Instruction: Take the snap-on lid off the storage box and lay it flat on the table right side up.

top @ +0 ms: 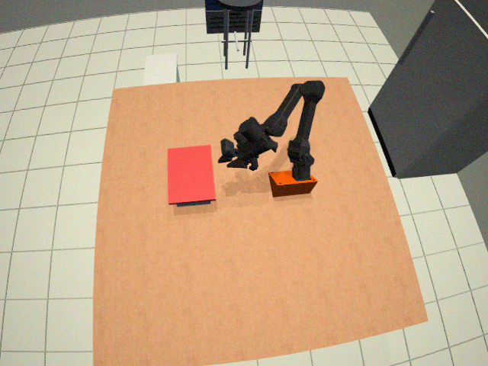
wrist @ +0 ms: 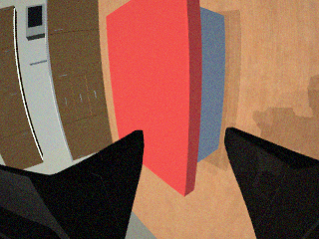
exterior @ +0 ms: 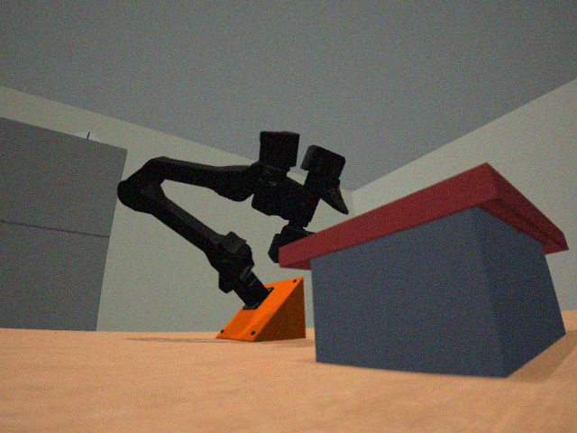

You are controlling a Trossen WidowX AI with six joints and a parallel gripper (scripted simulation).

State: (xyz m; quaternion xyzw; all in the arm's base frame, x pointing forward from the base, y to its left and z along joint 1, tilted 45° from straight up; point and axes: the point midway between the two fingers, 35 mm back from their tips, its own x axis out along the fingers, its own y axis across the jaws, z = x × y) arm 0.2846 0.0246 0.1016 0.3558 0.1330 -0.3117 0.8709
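The red lid lies 13 cm ahead of my gripper tip and 5 cm below it. Round my gripper tip: blue storage box: 13 cm ahead, 10 cm below.
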